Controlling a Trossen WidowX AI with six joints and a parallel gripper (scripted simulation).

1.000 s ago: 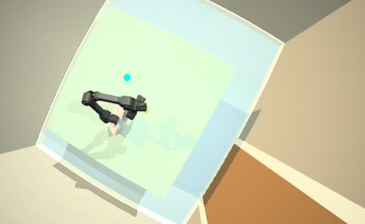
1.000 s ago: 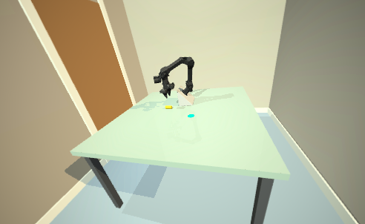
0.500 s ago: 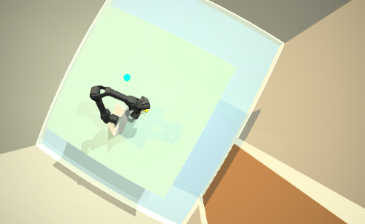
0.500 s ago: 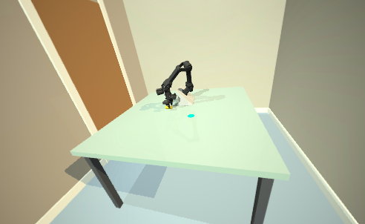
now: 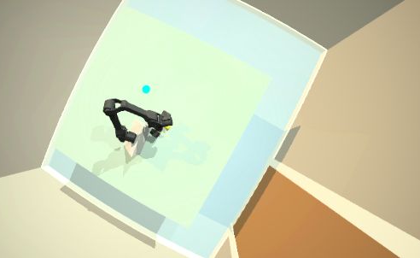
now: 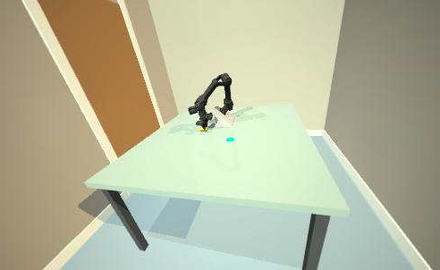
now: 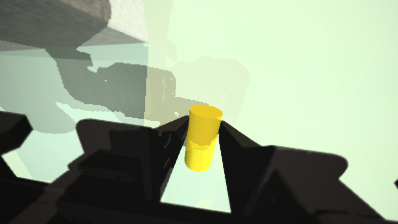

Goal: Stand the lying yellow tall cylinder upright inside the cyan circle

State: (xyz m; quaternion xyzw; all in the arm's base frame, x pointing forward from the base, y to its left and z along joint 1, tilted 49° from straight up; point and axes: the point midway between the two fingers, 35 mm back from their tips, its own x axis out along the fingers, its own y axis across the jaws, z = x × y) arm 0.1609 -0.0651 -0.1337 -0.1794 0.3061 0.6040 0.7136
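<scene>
Right now my gripper tip is 19 cm short of the cyan circle, 22 cm to the right of it and 2 cm above it. Round my gripper tip: yellow tall cylinder: 2 cm to the right.
</scene>
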